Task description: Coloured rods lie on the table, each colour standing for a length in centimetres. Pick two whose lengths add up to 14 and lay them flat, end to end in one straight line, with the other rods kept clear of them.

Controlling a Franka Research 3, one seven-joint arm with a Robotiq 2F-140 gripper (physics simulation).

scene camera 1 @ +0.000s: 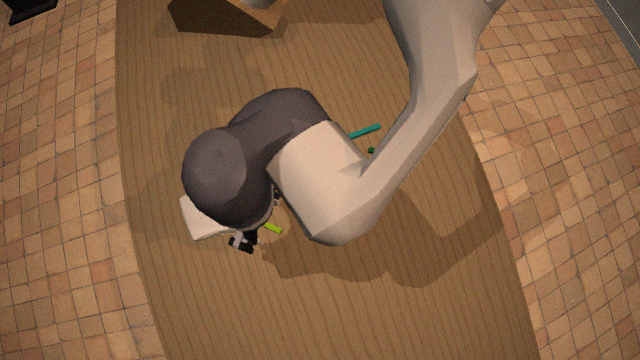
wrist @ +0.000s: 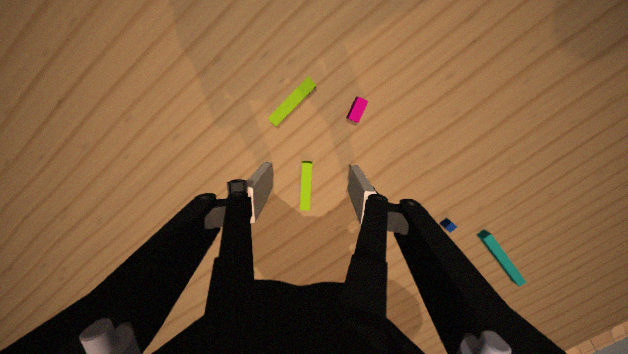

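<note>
My gripper (scene camera 1: 250, 242) (wrist: 310, 176) is partly open, its fingers apart on either side of a lime rod (wrist: 306, 186) lying flat on the table; clear gaps show on both sides of it. A second, slanted lime rod (wrist: 292, 101) lies beyond the fingertips, with a short magenta rod (wrist: 357, 109) to its right. A small blue rod (wrist: 448, 225) and a teal rod (wrist: 501, 258) (scene camera 1: 365, 131) lie right of the gripper in the wrist view. In the scene view, a lime rod (scene camera 1: 273, 228) shows beside the gripper and a dark green rod end (scene camera 1: 371, 150) beside the arm.
The arm (scene camera 1: 320, 185) hides the middle of the wooden table (scene camera 1: 325, 320) in the scene view. A wooden angled block (scene camera 1: 220, 20) stands at the far end. The gripper's black linkages cover the lower part of the wrist view.
</note>
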